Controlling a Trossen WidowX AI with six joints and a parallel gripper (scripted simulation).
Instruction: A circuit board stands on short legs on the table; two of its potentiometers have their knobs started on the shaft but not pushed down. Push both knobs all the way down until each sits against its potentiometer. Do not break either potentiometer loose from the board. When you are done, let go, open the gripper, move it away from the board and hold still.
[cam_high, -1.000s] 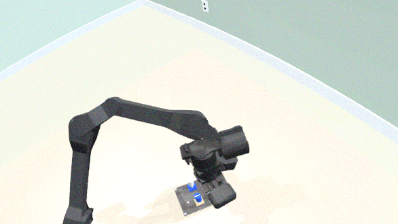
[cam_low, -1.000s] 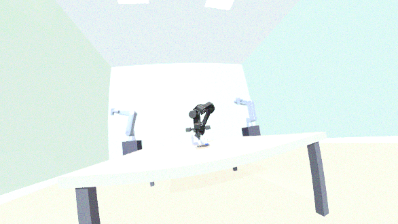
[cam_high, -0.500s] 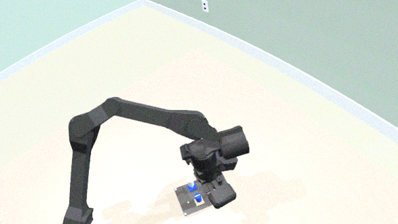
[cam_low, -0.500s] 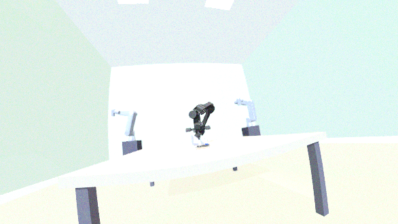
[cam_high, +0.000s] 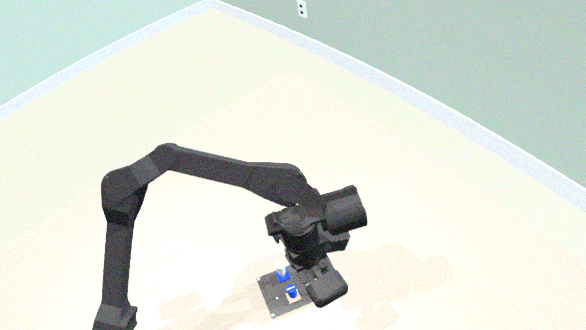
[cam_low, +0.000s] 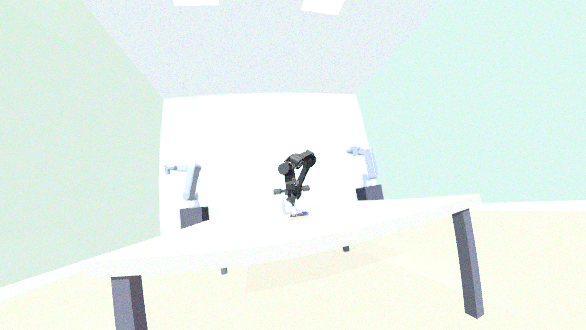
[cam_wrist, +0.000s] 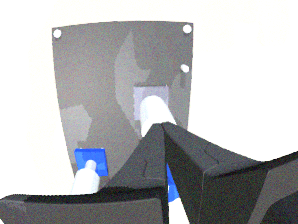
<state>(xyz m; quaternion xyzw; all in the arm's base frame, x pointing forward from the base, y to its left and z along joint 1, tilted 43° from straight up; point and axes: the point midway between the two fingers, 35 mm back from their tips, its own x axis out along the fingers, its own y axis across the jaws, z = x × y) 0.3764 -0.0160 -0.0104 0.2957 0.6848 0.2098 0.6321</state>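
Right now my gripper tip is 10 mm above the white knob. From my gripper tip the other things lie so: blue knob: 40 mm behind, 10 mm to the left, 10 mm below.
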